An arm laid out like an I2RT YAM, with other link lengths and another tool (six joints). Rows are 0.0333 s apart.
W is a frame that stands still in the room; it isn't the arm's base.
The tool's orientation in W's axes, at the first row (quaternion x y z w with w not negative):
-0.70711, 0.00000, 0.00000, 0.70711
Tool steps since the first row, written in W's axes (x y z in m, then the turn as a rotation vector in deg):
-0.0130, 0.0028, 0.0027, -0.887, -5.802, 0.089
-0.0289, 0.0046, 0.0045, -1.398, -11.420, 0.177
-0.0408, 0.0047, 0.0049, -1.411, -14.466, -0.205
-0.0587, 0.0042, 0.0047, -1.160, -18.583, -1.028
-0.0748, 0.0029, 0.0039, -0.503, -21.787, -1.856
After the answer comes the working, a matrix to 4 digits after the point.
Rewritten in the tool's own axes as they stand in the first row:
-0.0130, -0.0027, 0.0028, -0.887, -0.089, -5.802
-0.0289, -0.0045, 0.0046, -1.398, -0.177, -11.420
-0.0408, -0.0049, 0.0047, -1.411, 0.205, -14.466
-0.0587, -0.0047, 0.0042, -1.160, 1.028, -18.583
-0.0748, -0.0039, 0.0029, -0.503, 1.856, -21.787

The tool's axes in the first row as the columns of a matrix, in W's axes (rounded; the answer above uses it unrounded):
1.0000, 0.0000, 0.0000
0.0000, 0.0000, 1.0000
0.0000, -1.0000, 0.0000

